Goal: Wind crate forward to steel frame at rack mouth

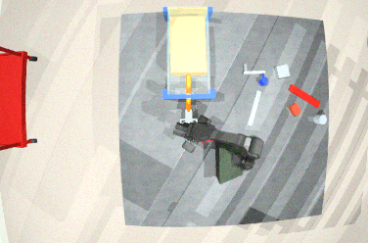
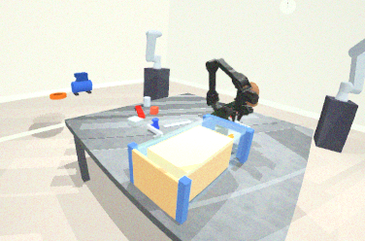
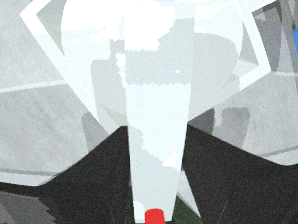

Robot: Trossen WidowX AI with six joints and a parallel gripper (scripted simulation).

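My gripper tip is now 1 cm past the winch handle with red grip, 1 cm to the left of it and 2 cm below it. Round my gripper tip: blue frame (19 cm ahead, 1 cm to the left, 2 cm above); white bar (7 cm ahead, 35 cm to the right, 9 cm below); white winch (2 cm ahead, 3 cm to the left, 6 cm below).
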